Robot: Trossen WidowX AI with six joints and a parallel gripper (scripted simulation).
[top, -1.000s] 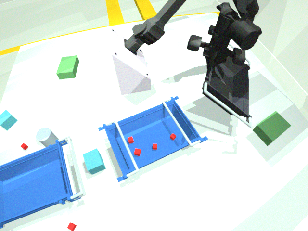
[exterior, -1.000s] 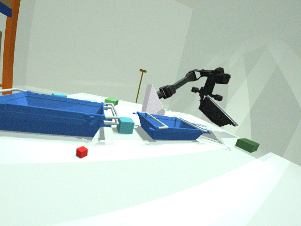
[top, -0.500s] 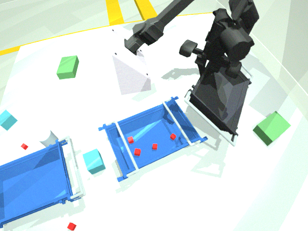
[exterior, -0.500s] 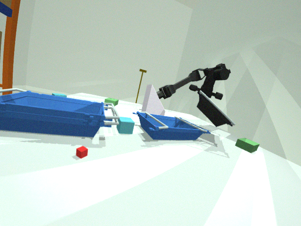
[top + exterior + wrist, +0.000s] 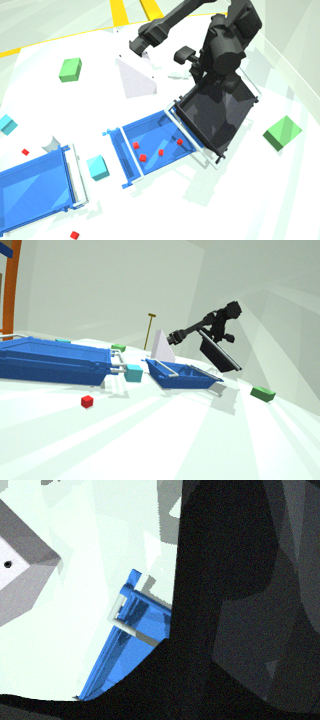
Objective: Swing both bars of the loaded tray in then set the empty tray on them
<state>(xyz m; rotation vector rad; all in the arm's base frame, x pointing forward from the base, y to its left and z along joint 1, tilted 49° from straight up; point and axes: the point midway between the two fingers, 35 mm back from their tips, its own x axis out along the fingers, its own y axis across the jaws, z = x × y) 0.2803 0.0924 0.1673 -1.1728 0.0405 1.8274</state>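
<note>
My gripper tip is 60 mm short of the black tray and 60 mm to the right of it. Round my gripper tip: cylinder (60 mm ahead, 510 mm to the right, 130 mm below).
</note>
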